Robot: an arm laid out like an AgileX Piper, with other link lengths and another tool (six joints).
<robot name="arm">
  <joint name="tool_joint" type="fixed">
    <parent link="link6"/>
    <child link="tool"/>
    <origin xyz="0.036 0.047 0.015" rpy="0 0.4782 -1.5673"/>
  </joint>
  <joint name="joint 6" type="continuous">
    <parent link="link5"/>
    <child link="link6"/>
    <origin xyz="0 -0.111 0" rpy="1.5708 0 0"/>
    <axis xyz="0 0 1"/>
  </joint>
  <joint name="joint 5" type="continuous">
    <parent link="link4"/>
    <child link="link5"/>
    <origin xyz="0 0 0" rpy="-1.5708 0 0"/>
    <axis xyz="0 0 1"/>
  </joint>
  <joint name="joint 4" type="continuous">
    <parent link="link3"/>
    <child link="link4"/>
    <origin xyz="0.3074 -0.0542 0" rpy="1.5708 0 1.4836"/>
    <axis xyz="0 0 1"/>
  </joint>
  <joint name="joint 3" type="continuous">
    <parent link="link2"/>
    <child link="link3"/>
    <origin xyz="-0.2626 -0.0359 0" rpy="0 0 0"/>
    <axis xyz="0 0 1"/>
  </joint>
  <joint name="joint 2" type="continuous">
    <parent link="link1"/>
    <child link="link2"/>
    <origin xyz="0 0 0" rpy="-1.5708 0 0"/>
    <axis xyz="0 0 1"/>
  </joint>
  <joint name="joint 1" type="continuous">
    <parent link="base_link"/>
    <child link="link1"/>
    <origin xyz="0 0 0.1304" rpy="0 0 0"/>
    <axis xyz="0 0 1"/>
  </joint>
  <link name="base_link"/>
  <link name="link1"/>
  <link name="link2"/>
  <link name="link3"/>
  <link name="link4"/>
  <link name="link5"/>
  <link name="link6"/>
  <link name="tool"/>
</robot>
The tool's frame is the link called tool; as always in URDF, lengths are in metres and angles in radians. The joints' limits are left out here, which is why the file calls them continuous.
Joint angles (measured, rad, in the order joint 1, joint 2, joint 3, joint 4, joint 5, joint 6), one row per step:
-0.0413, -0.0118, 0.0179, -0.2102, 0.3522, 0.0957
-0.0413, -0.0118, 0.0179, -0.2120, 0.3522, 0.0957
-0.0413, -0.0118, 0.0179, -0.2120, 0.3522, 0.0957
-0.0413, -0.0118, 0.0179, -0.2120, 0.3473, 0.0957
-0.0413, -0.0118, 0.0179, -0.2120, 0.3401, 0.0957
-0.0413, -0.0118, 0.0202, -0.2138, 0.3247, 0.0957
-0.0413, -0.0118, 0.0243, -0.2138, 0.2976, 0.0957
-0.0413, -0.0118, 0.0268, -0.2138, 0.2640, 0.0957
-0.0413, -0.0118, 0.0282, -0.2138, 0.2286, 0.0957
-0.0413, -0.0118, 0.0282, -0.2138, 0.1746, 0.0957
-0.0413, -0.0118, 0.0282, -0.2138, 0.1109, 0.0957
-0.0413, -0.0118, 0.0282, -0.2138, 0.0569, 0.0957
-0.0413, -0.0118, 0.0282, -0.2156, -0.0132, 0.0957
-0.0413, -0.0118, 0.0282, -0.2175, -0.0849, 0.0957
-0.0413, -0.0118, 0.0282, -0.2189, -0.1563, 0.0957
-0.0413, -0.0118, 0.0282, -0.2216, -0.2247, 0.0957
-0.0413, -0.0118, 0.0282, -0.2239, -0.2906, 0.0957
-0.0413, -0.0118, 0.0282, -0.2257, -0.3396, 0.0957
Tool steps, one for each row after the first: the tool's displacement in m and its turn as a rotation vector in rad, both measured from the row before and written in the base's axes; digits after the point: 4 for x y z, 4 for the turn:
0.0000, -0.0001, -0.0001, -0.0018, 0.0001, -0.0001
0.0000, 0.0000, 0.0000, 0.0000, 0.0000, 0.0000
0.0003, 0.0001, 0.0005, -0.0003, -0.0048, 0.0010
0.0005, 0.0001, 0.0008, -0.0004, -0.0070, 0.0015
0.0009, 0.0002, 0.0007, -0.0026, -0.0127, 0.0031
0.0016, 0.0006, 0.0013, -0.0014, -0.0223, 0.0057
0.0019, 0.0007, 0.0028, -0.0018, -0.0303, 0.0071
0.0019, 0.0008, 0.0035, -0.0019, -0.0331, 0.0075
0.0026, 0.0012, 0.0064, -0.0030, -0.0527, 0.0114
0.0026, 0.0015, 0.0077, -0.0035, -0.0622, 0.0135
0.0018, 0.0013, 0.0066, -0.0030, -0.0527, 0.0114
0.0019, 0.0017, 0.0087, -0.0057, -0.0683, 0.0148
0.0012, 0.0018, 0.0089, -0.0059, -0.0698, 0.0152
0.0006, 0.0019, 0.0090, -0.0054, -0.0695, 0.0153
-0.0001, 0.0019, 0.0085, -0.0065, -0.0665, 0.0147
-0.0006, 0.0019, 0.0082, -0.0060, -0.0641, 0.0144
-0.0008, 0.0014, 0.0060, -0.0045, -0.0476, 0.0108

